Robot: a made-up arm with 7 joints. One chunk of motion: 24 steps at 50 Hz.
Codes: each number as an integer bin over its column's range. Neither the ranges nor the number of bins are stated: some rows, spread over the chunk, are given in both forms.
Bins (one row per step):
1: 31 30 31 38 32 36 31
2: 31 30 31 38 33 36 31
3: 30 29 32 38 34 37 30
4: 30 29 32 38 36 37 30
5: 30 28 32 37 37 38 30
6: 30 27 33 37 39 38 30
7: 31 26 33 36 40 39 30
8: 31 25 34 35 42 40 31
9: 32 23 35 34 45 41 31
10: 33 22 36 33 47 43 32
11: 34 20 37 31 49 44 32
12: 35 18 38 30 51 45 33
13: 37 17 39 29 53 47 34
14: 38 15 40 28 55 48 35
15: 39 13 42 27 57 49 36
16: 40 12 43 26 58 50 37
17: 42 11 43 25 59 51 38
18: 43 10 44 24 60 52 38
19: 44 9 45 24 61 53 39
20: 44 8 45 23 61 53 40
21: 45 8 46 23 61 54 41
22: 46 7 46 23 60 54 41
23: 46 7 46 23 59 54 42
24: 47 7 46 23 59 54 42
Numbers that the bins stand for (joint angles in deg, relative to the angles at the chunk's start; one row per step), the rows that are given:
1: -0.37 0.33 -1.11 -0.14 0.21 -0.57 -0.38
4: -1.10 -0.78 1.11 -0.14 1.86 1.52 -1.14
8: -0.37 -5.22 5.56 -1.00 4.33 7.81 -0.38
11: 1.83 -10.78 12.22 -2.14 7.22 16.19 0.38
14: 4.75 -16.33 18.89 -3.00 9.70 24.57 2.67
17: 7.67 -20.78 25.56 -3.86 11.35 30.86 4.95
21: 9.86 -24.11 32.22 -4.43 12.17 37.14 7.24
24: 11.32 -25.22 32.22 -4.43 11.35 37.14 8.00
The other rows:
2: -0.37 0.33 -1.11 -0.14 0.62 -0.57 -0.38
3: -1.10 -0.78 1.11 -0.14 1.03 1.52 -1.14
5: -1.10 -1.89 1.11 -0.43 2.27 3.62 -1.14
6: -1.10 -3.00 3.33 -0.43 3.10 3.62 -1.14
7: -0.37 -4.11 3.33 -0.71 3.51 5.71 -1.14
9: 0.37 -7.44 7.78 -1.29 5.57 9.90 -0.38
10: 1.10 -8.56 10.00 -1.57 6.40 14.10 0.38
12: 2.56 -13.00 14.44 -2.43 8.05 18.29 1.14
13: 4.02 -14.11 16.67 -2.71 8.87 22.48 1.90
15: 5.48 -18.56 23.33 -3.29 10.52 26.67 3.43
16: 6.21 -19.67 25.56 -3.57 10.94 28.76 4.19
18: 8.40 -21.89 27.78 -4.14 11.76 32.95 4.95
19: 9.13 -23.00 30.00 -4.14 12.17 35.05 5.71
20: 9.13 -24.11 30.00 -4.43 12.17 35.05 6.48
22: 10.59 -25.22 32.22 -4.43 11.76 37.14 7.24
23: 10.59 -25.22 32.22 -4.43 11.35 37.14 8.00

